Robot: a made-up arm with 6 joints.
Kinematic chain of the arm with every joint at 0, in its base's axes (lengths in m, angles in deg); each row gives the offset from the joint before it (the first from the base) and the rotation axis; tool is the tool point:
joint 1: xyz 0 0 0.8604 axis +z
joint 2: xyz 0.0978 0 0 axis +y
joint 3: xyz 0 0 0.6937 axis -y
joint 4: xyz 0 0 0.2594 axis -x
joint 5: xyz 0.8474 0 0 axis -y
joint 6: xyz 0.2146 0 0 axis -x
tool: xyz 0 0 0
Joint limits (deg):
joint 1: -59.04..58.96
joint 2: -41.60..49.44
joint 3: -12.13..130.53
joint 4: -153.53..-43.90
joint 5: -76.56..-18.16
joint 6: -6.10..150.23
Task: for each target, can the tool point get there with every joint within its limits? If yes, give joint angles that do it. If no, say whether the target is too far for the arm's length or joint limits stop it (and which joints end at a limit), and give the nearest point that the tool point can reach.
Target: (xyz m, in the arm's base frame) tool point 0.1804 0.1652 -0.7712
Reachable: no: joint limits stop it (at a limit: joint 2, joint 3, joint 4) | nearest point 0.8915 0.8164 0.5219 | short by 1.613 m
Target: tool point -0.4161 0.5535 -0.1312
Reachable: no: joint limits stop it (at a limit: joint 1, joint 2, joint 3, joint 4, joint 5) | nearest point 0.4679 1.0581 0.5743 | short by 1.238 m
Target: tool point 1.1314 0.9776 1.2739
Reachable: yes | joints 34.78 33.78 11.45 -79.57 -48.31 57.11
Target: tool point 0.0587 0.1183 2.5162
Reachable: yes | joints 14.16 -25.27 35.65 -85.48 -27.96 66.26
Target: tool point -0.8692 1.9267 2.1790
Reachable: no: too far | nearest point -0.6553 1.1896 1.8372 | short by 0.840 m
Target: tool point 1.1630 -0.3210 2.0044
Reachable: yes | joints -20.64 12.26 24.15 -89.80 -30.70 135.03
